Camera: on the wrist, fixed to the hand. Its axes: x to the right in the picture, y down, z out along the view.
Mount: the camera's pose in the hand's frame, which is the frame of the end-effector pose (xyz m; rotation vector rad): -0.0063 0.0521 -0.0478 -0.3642 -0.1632 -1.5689
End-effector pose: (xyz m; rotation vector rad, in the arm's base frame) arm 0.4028 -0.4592 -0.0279 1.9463 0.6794 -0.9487
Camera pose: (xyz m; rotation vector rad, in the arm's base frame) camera 0.4551 -0.4444 0.0178 0.7081 2.1668 -1.6187
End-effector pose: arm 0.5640 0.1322 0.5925 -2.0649 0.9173 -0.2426
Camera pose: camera 0.5099 0.0871 0.5835 -2.6407 -0.9980 -0.7103
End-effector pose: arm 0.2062 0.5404 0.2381 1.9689 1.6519 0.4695
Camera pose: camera 0.2192 0.5361 0.3078 0.1075 2.1711 -0.0428
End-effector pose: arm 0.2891 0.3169 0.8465 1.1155 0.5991 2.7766
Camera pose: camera 0.2643 0.2521 0.8313 0.3799 0.5264 1.3168
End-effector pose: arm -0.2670 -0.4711 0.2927 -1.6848 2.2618 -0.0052
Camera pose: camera -0.3262 -0.4582 0.3297 -2.9725 0.3642 0.1759
